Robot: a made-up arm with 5 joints.
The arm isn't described. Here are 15 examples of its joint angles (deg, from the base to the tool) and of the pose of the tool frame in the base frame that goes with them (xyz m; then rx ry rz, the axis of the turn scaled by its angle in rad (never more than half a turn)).
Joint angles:
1: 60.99 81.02 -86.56 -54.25 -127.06
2: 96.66 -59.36 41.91 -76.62 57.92
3: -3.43 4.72 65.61 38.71 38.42
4: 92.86 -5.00 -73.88 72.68 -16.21
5: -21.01 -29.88 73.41 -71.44 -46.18
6: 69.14 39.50 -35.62 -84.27 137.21
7: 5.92 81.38 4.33 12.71 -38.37
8: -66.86 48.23 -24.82 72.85 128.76
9: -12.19 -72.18 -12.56 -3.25 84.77
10: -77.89 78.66 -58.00 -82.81 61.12
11: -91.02 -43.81 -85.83 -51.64 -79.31
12: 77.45 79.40 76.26 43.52 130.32
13: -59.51 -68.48 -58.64 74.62 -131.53
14: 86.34 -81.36 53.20 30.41 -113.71
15: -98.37 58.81 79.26 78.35 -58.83
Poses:
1: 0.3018 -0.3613 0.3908 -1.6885 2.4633 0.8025
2: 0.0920 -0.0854 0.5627 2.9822 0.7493 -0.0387
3: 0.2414 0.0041 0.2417 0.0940 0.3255 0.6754
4: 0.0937 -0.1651 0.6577 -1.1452 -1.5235 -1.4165
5: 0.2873 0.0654 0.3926 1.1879 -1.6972 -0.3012
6: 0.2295 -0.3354 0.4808 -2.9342 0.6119 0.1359
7: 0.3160 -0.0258 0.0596 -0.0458 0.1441 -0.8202
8: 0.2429 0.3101 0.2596 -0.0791 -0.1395 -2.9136
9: 0.0256 -0.0215 0.6497 -1.7834 -2.5569 0.0401
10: 0.1941 0.3918 0.3203 0.4903 -2.8446 0.6641
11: 0.1140 -0.2261 0.5865 -1.5470 0.0930 0.1232
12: 0.0975 0.0198 0.2549 1.9037 -0.4217 0.5867
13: 0.0305 -0.1361 0.6041 2.5524 0.3095 -0.5302
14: 0.1094 -0.1157 0.4665 -0.5202 1.9305 2.0383
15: 0.1081 0.0134 0.2877 -2.1956 0.3874 0.3549
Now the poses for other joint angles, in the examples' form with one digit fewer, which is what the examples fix.
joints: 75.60 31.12 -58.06 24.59 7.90
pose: 0.197 -0.369 0.520 -1.099 -1.293 -0.940
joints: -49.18 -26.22 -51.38 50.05 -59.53
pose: 0.176 0.075 0.681 1.698 -1.156 -0.143
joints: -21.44 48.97 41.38 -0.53 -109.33
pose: 0.286 0.066 0.146 0.003 -0.001 -1.583
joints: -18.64 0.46 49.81 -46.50 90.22
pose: 0.364 0.083 0.341 -0.959 -1.401 1.449
